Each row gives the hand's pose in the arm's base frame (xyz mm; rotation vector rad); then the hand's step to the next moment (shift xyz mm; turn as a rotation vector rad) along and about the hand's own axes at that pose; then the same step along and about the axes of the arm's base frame.
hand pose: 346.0 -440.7 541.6 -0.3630 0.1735 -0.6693
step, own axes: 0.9 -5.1 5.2 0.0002 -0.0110 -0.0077
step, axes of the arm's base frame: -0.8 -2.9 6.7 -0.0082 -0.0102 -0.0029
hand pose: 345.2 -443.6 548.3 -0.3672 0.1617 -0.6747
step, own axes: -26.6 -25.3 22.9 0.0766 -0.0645 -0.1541
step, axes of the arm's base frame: -29.1 5.1 31.6 -0.0188 -0.1381 -0.1198
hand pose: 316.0 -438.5 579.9 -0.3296 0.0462 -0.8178
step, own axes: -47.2 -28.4 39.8 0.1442 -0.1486 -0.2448
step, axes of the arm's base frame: -45.9 26.8 42.4 -0.0472 -0.2650 -0.1742
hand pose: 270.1 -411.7 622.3 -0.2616 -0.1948 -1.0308
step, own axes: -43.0 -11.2 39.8 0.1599 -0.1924 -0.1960
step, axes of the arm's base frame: -32.7 41.8 27.2 -0.0790 -0.2843 -0.1180
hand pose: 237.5 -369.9 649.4 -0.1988 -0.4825 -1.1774
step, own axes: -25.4 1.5 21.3 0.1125 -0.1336 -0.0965
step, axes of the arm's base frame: -11.6 30.2 7.2 -0.0646 -0.1830 -0.0463
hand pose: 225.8 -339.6 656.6 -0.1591 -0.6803 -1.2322
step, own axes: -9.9 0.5 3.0 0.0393 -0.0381 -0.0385
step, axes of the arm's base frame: -2.4 9.6 -3.0 -0.0129 -0.0632 -0.0179
